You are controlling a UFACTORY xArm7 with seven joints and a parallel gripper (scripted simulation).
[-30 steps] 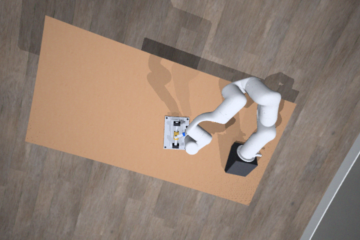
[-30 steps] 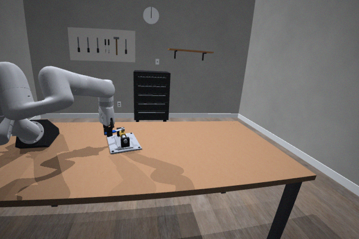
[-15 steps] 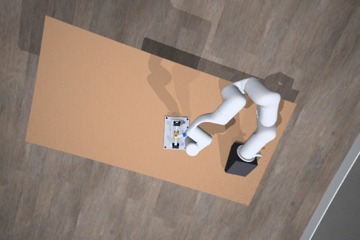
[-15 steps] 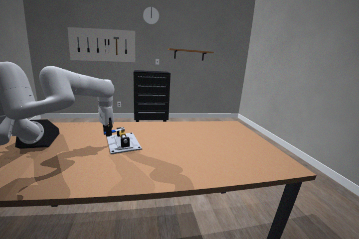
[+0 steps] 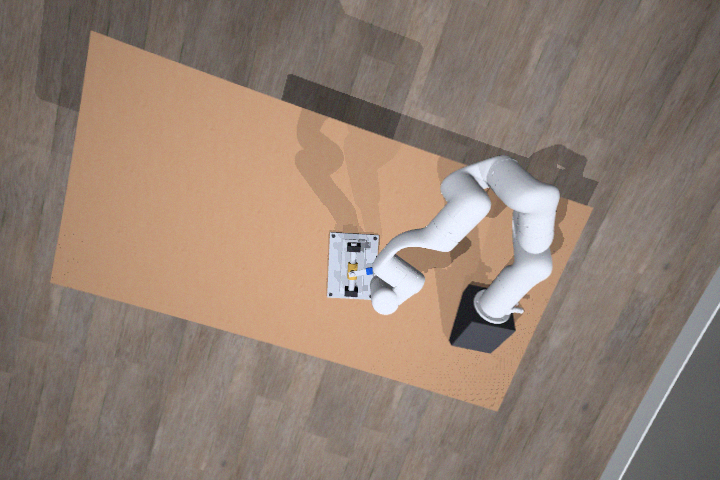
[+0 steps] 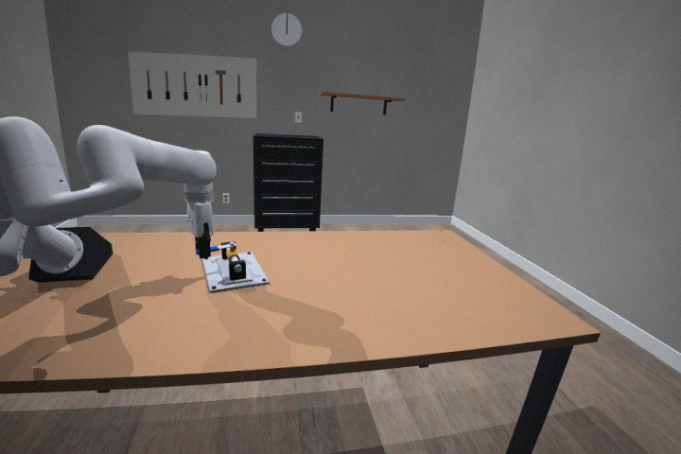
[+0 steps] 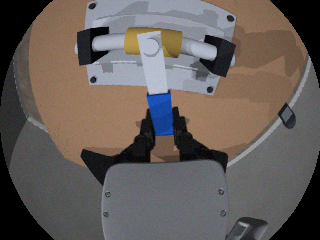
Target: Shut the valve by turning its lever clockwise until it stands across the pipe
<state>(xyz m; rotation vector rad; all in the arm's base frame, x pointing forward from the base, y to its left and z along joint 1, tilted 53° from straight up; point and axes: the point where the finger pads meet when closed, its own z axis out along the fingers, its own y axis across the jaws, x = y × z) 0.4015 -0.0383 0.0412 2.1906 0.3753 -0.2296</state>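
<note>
Right now the lever is 5 cm ahead of my hand and 2 cm to the left of it.
</note>
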